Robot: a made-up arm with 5 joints. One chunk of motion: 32 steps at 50 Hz.
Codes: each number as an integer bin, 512 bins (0 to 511) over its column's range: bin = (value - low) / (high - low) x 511, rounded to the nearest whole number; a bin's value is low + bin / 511 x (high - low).
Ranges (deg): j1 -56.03..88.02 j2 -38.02..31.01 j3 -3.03..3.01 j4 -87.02..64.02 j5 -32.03..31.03
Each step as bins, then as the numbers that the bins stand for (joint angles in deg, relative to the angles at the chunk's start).
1 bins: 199 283 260 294 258
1 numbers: 0.07 0.21 0.04 -0.12 -0.19
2 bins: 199 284 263 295 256
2 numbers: 0.07 0.35 0.08 0.18 -0.44
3 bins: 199 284 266 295 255
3 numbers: 0.07 0.35 0.11 0.18 -0.56
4 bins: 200 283 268 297 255
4 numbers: 0.35 0.21 0.14 0.77 -0.56
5 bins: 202 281 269 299 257
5 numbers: 0.91 -0.06 0.15 1.36 -0.31
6 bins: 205 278 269 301 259
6 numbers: 1.76 -0.47 0.15 1.95 -0.07
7 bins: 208 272 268 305 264
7 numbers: 2.60 -1.28 0.14 3.13 0.55
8 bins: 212 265 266 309 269
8 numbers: 3.73 -2.22 0.11 4.31 1.17
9 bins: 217 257 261 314 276
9 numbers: 5.14 -3.30 0.06 5.79 2.03
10 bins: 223 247 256 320 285
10 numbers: 6.83 -4.65 0.00 7.56 3.14
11 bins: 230 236 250 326 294
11 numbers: 8.81 -6.14 -0.08 9.34 4.25
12 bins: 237 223 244 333 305
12 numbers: 10.78 -7.90 -0.15 11.41 5.61
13 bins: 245 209 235 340 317
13 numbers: 13.04 -9.79 -0.25 13.48 7.09
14 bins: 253 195 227 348 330
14 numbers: 15.29 -11.68 -0.35 15.84 8.69
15 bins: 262 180 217 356 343
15 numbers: 17.83 -13.70 -0.47 18.21 10.30
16 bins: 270 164 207 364 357
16 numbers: 20.08 -15.87 -0.58 20.57 12.03
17 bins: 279 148 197 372 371
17 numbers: 22.62 -18.03 -0.70 22.93 13.75
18 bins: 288 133 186 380 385
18 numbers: 25.16 -20.05 -0.83 25.30 15.48
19 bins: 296 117 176 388 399
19 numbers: 27.41 -22.21 -0.95 27.66 17.21
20 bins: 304 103 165 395 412
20 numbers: 29.67 -24.11 -1.08 29.73 18.81
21 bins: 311 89 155 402 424
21 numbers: 31.64 -26.00 -1.20 31.80 20.29
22 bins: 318 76 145 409 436
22 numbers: 33.61 -27.75 -1.32 33.87 21.77
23 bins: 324 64 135 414 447
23 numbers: 35.31 -29.37 -1.43 35.35 23.13
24 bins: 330 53 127 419 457
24 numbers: 37.00 -30.86 -1.53 36.83 24.37
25 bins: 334 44 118 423 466
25 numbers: 38.12 -32.08 -1.64 38.01 25.48
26 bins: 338 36 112 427 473
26 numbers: 39.25 -33.16 -1.71 39.19 26.34
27 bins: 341 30 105 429 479
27 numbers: 40.10 -33.97 -1.79 39.78 27.08
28 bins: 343 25 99 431 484
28 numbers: 40.66 -34.64 -1.86 40.37 27.70
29 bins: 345 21 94 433 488
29 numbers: 41.22 -35.18 -1.92 40.96 28.19
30 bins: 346 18 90 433 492
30 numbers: 41.51 -35.59 -1.97 40.96 28.69
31 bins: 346 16 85 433 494
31 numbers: 41.51 -35.86 -2.03 40.96 28.93
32 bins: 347 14 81 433 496
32 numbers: 41.79 -36.13 -2.07 40.96 29.18
